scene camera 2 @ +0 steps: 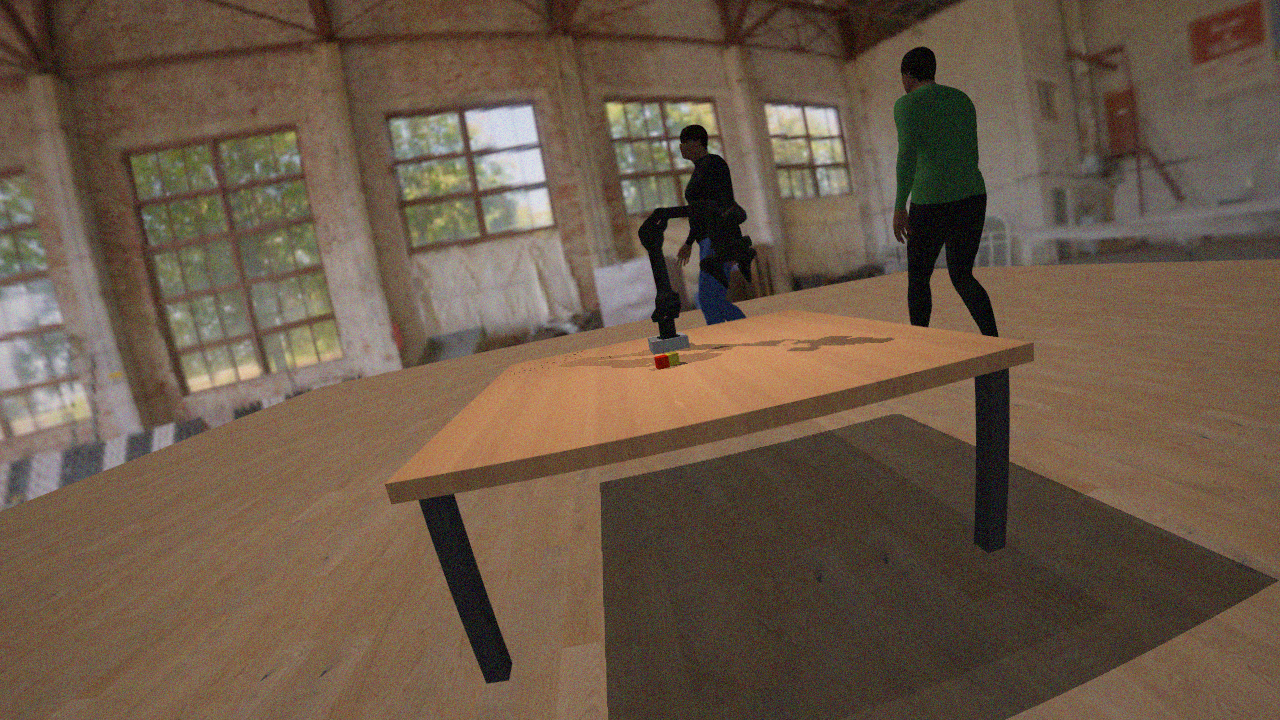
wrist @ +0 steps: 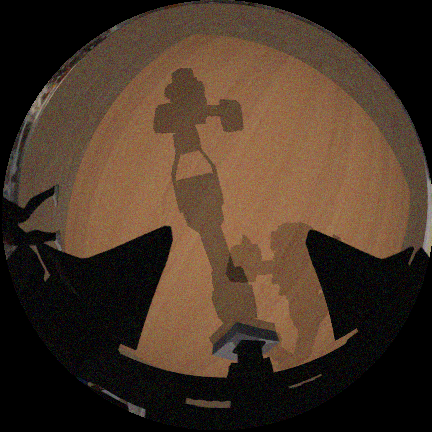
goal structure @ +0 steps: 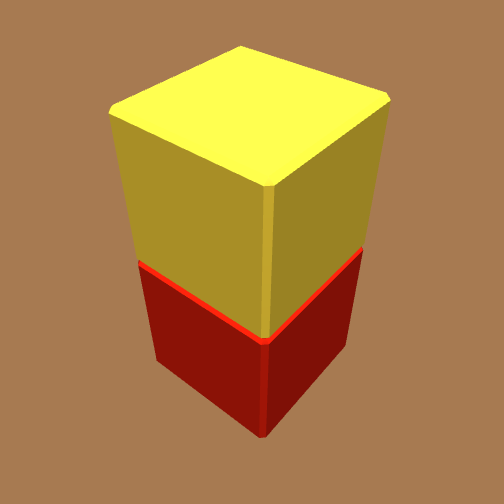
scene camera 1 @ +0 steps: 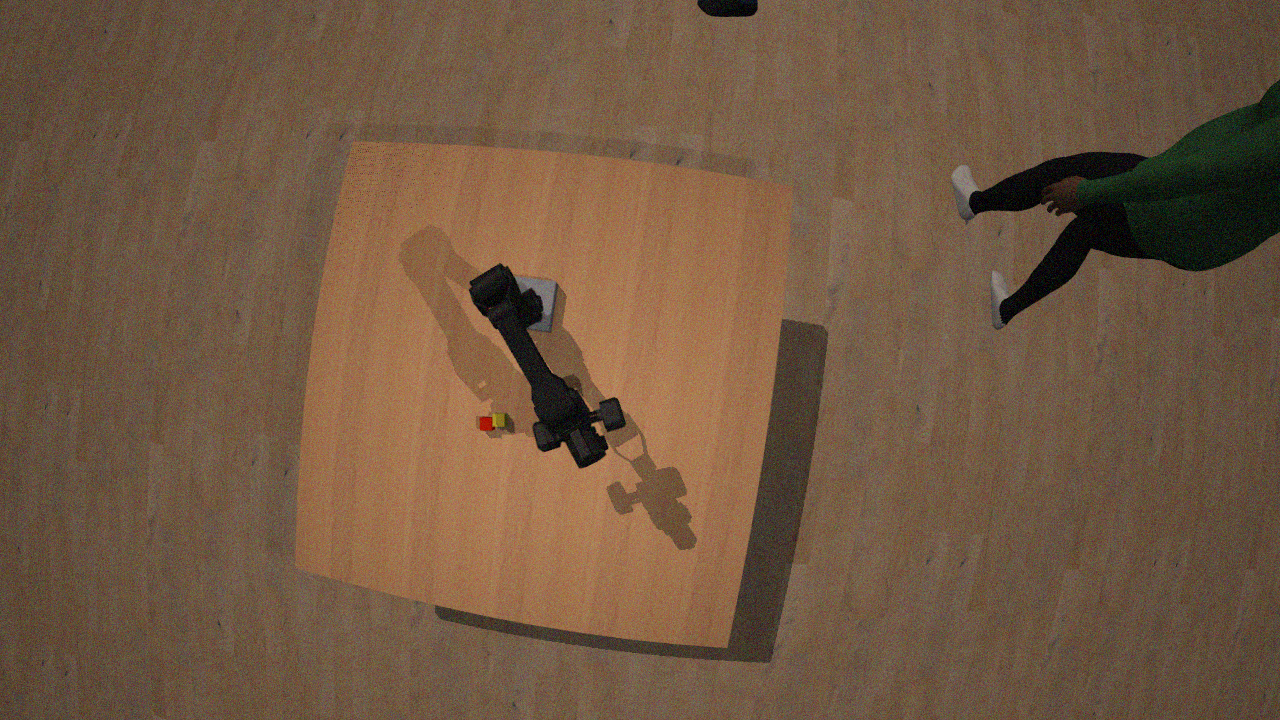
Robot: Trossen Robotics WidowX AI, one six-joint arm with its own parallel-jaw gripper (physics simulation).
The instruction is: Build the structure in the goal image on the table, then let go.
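Pixels of known places: gripper, fingertip midpoint: (scene camera 2: 739, 285) (wrist: 243, 235); arm's base at its link origin: (scene camera 2: 668, 337) (wrist: 248, 347) (scene camera 1: 527, 310).
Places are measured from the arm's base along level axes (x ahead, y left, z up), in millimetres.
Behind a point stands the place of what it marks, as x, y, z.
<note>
A red cube (scene camera 1: 486, 423) {279, -126, -10} (scene camera 2: 661, 361) {298, -134, -22} and a yellow cube (scene camera 1: 499, 420) {273, -90, -10} (scene camera 2: 674, 359) {289, -92, -26} sit side by side on the table (scene camera 1: 402, 510) {517, -405, -43} (scene camera 2: 554, 420) {557, -474, -43} (wrist: 300, 125) {530, 49, -43}, touching or nearly so. Neither cube shows clearly in the wrist view. My gripper (scene camera 1: 579, 425) {297, 145, 147} (scene camera 2: 737, 256) (wrist: 243, 235) {297, 145, 147} is open and empty, with its fingers wide apart. It hangs high above the table, to the right of the cubes in scene camera 1. In the wrist view, bare table and arm shadows show between the fingers.
The arm's grey base (scene camera 1: 549, 291) {-44, 57, -1} (scene camera 2: 680, 342) {50, 22, -20} (wrist: 224, 349) {-26, 53, -1} stands on the table near the cubes. Dark arm shadows cross the table. A person in green (scene camera 1: 1199, 197) (scene camera 2: 938, 143) and one in black (scene camera 2: 709, 183) stand beyond the table.
</note>
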